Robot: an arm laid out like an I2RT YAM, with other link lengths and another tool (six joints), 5 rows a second.
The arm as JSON. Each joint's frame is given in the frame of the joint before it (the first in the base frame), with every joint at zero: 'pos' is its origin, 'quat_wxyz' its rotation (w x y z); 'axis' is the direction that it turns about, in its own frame. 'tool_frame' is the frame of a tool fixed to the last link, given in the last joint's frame.
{
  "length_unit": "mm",
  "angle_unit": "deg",
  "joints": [
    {
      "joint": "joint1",
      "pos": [
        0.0,
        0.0,
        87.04
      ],
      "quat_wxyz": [
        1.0,
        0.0,
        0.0,
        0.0
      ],
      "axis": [
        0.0,
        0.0,
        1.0
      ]
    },
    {
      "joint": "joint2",
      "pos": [
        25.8,
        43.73,
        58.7
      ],
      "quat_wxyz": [
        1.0,
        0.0,
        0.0,
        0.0
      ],
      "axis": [
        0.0,
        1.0,
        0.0
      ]
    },
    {
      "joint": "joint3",
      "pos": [
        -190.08,
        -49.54,
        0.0
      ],
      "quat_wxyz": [
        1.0,
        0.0,
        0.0,
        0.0
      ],
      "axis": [
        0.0,
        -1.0,
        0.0
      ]
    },
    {
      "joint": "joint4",
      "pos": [
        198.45,
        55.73,
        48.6
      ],
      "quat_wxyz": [
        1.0,
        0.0,
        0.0,
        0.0
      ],
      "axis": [
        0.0,
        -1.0,
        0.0
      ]
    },
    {
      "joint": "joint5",
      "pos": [
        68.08,
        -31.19,
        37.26
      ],
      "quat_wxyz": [
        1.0,
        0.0,
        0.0,
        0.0
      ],
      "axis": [
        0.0,
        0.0,
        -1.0
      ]
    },
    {
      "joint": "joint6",
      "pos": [
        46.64,
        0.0,
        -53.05
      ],
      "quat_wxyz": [
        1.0,
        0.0,
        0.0,
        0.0
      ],
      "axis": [
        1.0,
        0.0,
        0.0
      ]
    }
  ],
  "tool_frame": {
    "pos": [
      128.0,
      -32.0,
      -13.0
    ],
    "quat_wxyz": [
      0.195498,
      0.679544,
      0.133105,
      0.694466
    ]
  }
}
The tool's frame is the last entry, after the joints.
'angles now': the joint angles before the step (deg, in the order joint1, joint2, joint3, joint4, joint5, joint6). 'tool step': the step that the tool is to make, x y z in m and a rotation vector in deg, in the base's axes. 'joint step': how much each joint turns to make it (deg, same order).
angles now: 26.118, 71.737, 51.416, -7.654, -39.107, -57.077
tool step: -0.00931, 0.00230, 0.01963, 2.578, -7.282, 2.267
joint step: 0.293, -4.687, -4.439, 6.045, -1.409, -2.153
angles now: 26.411, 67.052, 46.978, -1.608, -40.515, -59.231
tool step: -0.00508, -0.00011, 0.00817, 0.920, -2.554, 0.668
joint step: 0.170, -2.249, -1.564, 1.607, -0.355, -0.621
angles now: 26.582, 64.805, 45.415, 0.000, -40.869, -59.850
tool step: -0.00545, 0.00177, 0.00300, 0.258, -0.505, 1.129
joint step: 0.310, -0.951, -0.232, -0.386, -0.774, -0.354
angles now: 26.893, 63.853, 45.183, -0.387, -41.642, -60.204
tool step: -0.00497, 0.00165, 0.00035, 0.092, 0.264, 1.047
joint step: 0.266, -0.570, -0.118, -0.705, -0.804, -0.089
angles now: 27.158, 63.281, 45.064, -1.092, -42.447, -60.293
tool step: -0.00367, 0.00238, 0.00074, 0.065, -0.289, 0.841
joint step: 0.480, -0.274, -0.151, -0.011, -0.316, -0.258
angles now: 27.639, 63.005, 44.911, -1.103, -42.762, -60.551
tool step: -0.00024, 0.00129, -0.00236, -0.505, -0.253, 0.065
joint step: 0.387, 0.342, -0.068, 0.008, 0.491, -0.578
